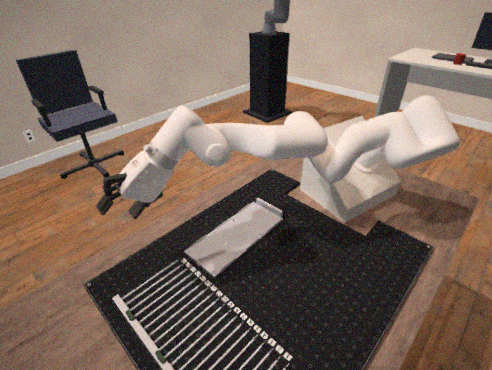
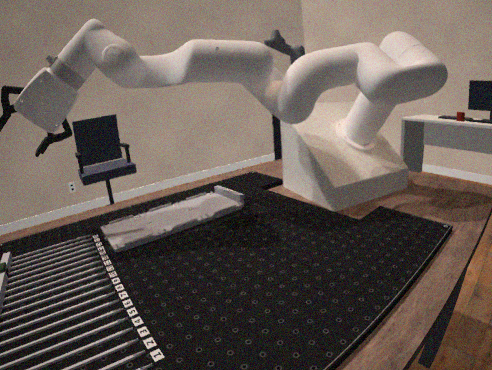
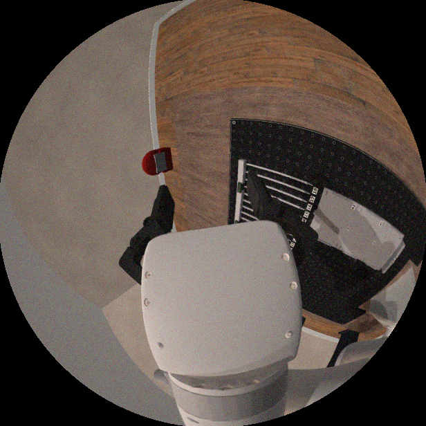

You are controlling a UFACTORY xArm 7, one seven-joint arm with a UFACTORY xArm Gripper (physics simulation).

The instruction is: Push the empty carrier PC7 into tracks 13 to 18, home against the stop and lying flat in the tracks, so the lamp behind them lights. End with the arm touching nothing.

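Where they show: gripper, fingertip midpoint: (image 1: 116, 213) (image 2: 18, 142); arm's base, link origin: (image 1: 362, 156) (image 2: 355, 135).
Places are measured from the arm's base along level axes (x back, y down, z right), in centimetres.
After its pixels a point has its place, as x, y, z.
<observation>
The empty light grey carrier PC7 (image 1: 232, 239) @(-53.6, 12.4, 9.3) (image 2: 170, 220) @(-52.1, 12.4, 8.1) (image 3: 370, 227) lies on the black mat, outside the tracks. Its near end is beside the row of number labels (image 1: 224, 299) @(-67.6, 13.4, -4.8) (image 3: 311, 199), at the high-number end; its far end has a raised lip (image 1: 270, 208) @(-35.6, 11.1, 10.9) (image 2: 229, 194) @(-35.6, 11.2, 10.8). The white stop bar (image 1: 145, 334) @(-87.2, 11.9, -0.8) (image 3: 240, 202) crosses the tracks' other end. Small dark green blocks (image 1: 131, 315) @(-87.8, 11.3, 5.3) sit on it; I cannot tell that any is lit. My gripper (image 1: 120, 208) @(-80.8, -9.4, 17.2) (image 2: 20, 139) @(-80.8, -9.4, 17.2) (image 3: 207, 186) is open and empty, in the air away from the carrier.
The perforated black mat (image 1: 340, 300) @(-45.6, 13.4, -24.7) (image 2: 250, 285) @(-49.8, 13.5, -19.9) (image 3: 270, 135) lies under the carrier and tracks. The arm's pale base block (image 1: 320, 187) @(-17.4, 7.6, 4.3) (image 2: 310, 172) @(-17.9, 7.3, 0.7) stands at the mat's far edge. An office chair (image 1: 77, 117), a black pedestal (image 1: 269, 75) and a desk (image 1: 430, 62) stand farther back.
</observation>
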